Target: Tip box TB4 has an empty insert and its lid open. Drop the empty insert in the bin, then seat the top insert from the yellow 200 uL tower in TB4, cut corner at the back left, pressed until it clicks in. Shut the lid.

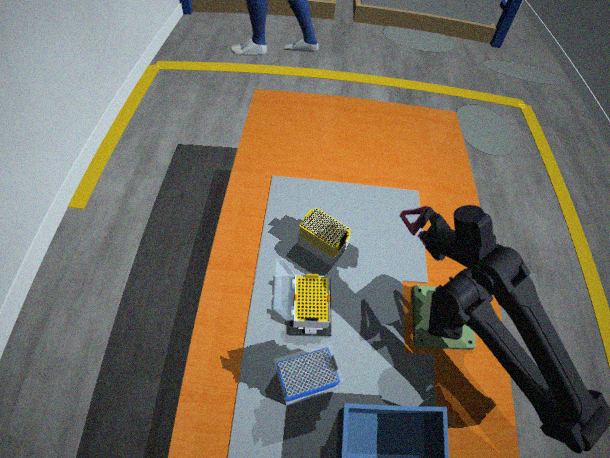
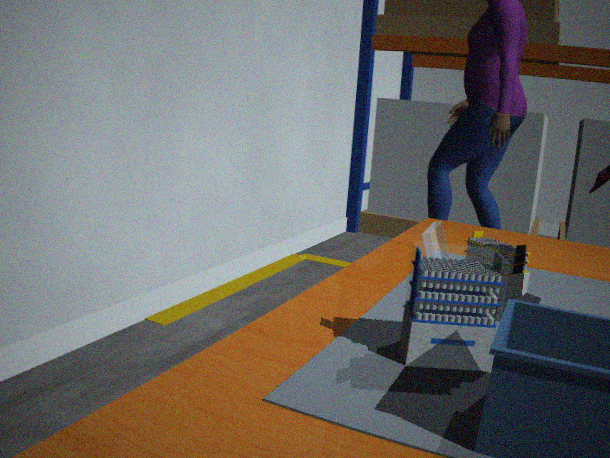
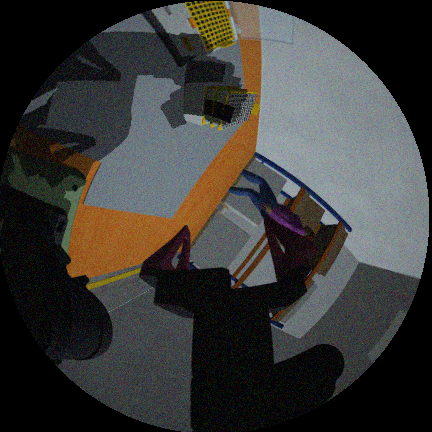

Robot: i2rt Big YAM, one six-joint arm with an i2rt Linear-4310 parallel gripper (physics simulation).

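The tip box TB4 [image 1: 311,325] stands mid-mat with a yellow perforated insert [image 1: 312,300] [image 3: 212,25] in it, its holes empty. Its clear lid [image 1: 283,295] [image 2: 434,240] [image 3: 272,25] stands open on the left. The yellow tower [image 1: 325,230] [image 2: 495,252] [image 3: 230,107] stands behind the box, turned at an angle, with tips in its top insert. The blue bin [image 1: 395,408] [image 2: 550,361] is at the front right. My gripper [image 1: 411,224] [image 3: 225,223] is open and empty, raised to the right of the yellow tower and apart from it. The cut corners cannot be made out.
A blue tip tower [image 1: 307,375] [image 2: 457,300] stands in front of the tip box, left of the bin. A green plate [image 1: 422,320] lies right of the grey mat [image 1: 350,200], under part of the arm. A person [image 1: 257,25] [image 2: 495,75] stands beyond the orange table [image 1: 350,135].
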